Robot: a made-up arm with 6 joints.
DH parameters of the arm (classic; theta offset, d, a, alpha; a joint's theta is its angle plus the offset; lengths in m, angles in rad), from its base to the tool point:
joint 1: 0 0.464 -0.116 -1.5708
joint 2: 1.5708 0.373 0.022 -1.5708
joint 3: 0 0.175 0.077 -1.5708
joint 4: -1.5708 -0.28 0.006 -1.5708
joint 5: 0 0.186 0.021 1.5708
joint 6: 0 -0.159 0.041 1.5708
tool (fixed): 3.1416 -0.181 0 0
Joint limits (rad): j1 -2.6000..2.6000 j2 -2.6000..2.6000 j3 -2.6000..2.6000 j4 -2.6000..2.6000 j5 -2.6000..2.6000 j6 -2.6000..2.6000
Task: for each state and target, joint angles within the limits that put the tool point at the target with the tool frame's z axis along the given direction. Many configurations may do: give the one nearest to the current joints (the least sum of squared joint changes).
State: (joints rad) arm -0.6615 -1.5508 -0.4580 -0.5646 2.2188 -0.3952
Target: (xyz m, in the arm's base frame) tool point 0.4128 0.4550 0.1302 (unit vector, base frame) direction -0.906 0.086 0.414
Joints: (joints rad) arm -0.2936 -1.0856 0.0821 -0.4121 2.6000 -0.5283
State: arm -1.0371 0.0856 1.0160 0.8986 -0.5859 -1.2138
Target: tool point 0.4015 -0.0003 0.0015 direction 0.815 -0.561 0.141
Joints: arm -1.9290 -0.2119 0.5661 1.2936 -0.8742 -1.6638
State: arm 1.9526 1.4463 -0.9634 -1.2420 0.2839 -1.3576
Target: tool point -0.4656 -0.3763 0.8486 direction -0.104 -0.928 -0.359
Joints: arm 2.6000 1.6779 -0.7098 -1.1897 -0.4305 -1.5050
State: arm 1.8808 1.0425 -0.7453 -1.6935 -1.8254 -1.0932
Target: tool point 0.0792 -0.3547 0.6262 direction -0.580 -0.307 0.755
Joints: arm 2.5620 0.2443 -1.1120 -2.3753 -1.5519 -1.3699
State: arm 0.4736 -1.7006 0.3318 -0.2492 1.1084 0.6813
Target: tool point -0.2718 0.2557 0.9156 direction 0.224 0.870 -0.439
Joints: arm 1.0397 -2.3974 1.0415 0.7383 0.5051 0.8122
